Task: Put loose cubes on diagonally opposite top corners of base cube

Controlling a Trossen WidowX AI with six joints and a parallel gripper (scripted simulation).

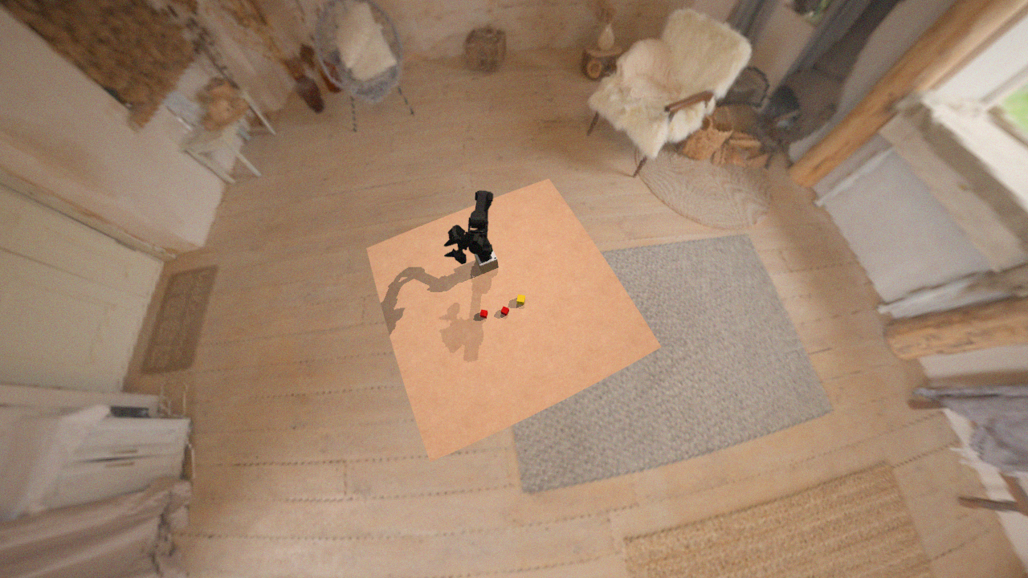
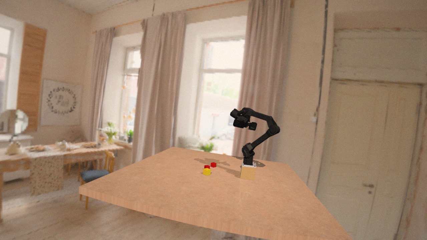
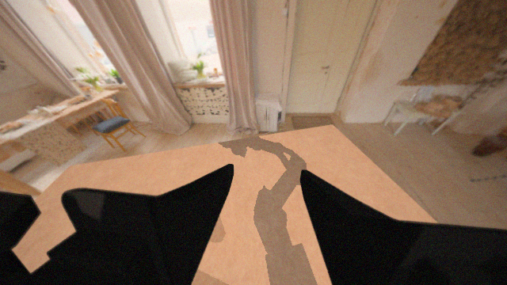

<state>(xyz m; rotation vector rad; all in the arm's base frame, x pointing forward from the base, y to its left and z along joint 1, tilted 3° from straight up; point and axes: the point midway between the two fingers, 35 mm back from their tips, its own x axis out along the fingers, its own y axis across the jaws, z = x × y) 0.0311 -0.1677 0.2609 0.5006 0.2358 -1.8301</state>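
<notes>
Right now the yellow base cube is 330 mm below my gripper tip, 260 mm to the left of it and 260 mm ahead of it.
</notes>
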